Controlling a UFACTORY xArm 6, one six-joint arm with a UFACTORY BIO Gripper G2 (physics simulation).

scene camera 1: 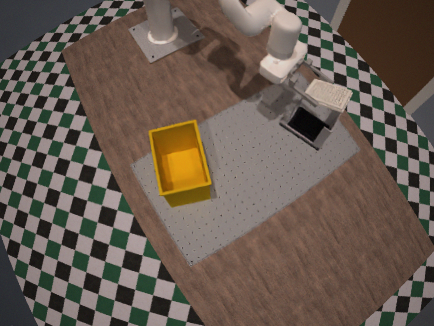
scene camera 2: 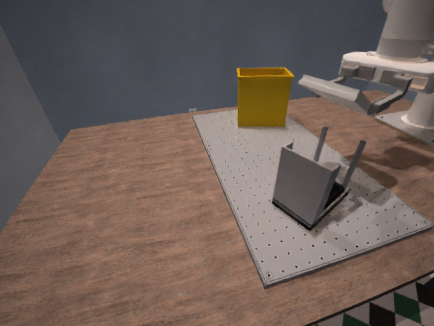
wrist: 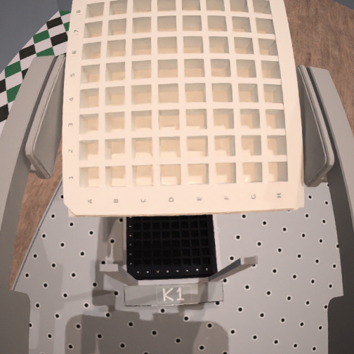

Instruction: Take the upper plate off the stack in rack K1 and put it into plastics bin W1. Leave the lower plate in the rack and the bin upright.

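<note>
My gripper is shut on the upper plate, a cream plate with a grid of square wells. This upper plate is held well above the rack, apart from it. Rack K1 is grey, with upright posts and walls. The black lower plate lies inside it. Yellow plastics bin W1 stands upright with its top open; its inside shows in scene camera 1 and holds no plate. The bin does not show in the wrist view.
The rack and bin stand near opposite ends of a grey perforated board on a wooden table. The arm's base plate is at the table's back. The rack's posts rise below the held plate.
</note>
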